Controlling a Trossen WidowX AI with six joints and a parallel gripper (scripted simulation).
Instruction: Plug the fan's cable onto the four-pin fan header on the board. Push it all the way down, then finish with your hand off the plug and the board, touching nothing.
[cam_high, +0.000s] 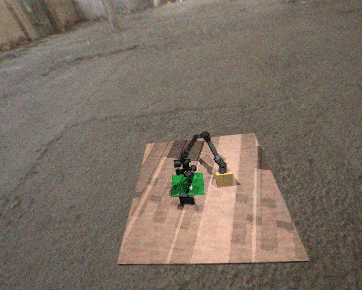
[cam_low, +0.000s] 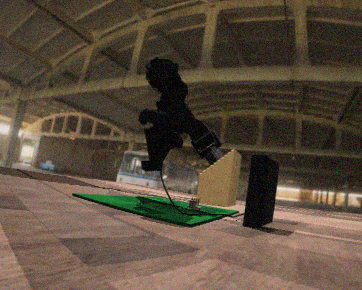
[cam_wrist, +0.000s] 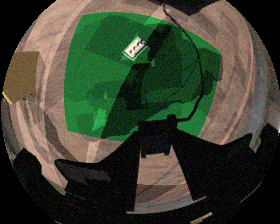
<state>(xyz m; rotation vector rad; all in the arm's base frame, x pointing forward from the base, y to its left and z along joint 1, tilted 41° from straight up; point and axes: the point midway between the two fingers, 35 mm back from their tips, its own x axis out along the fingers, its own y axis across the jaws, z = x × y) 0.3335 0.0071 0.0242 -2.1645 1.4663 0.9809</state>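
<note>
Now: the green board 90 mm below my gripper tip and 40 mm to the left of it. Round my gripper tip: black plug: 10 mm to the right; then black fan: 230 mm to the left, 30 mm behind, 20 mm below.
</note>
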